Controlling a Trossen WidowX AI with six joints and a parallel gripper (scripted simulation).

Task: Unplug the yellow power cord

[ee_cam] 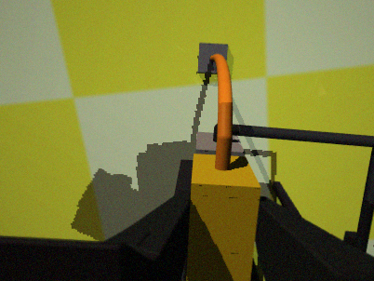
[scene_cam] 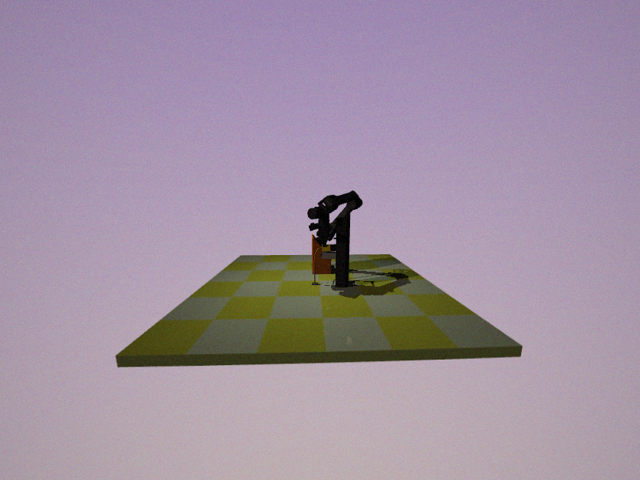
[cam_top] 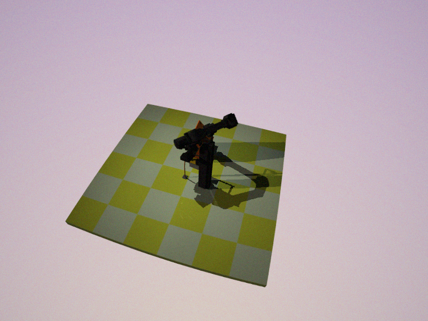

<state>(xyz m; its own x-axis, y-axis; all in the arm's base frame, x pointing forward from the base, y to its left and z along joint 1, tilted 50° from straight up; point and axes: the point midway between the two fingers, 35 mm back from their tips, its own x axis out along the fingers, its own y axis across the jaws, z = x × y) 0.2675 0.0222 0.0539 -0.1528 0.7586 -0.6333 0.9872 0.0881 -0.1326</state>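
My gripper tip is now 3 cm to the right of the yellow plug.
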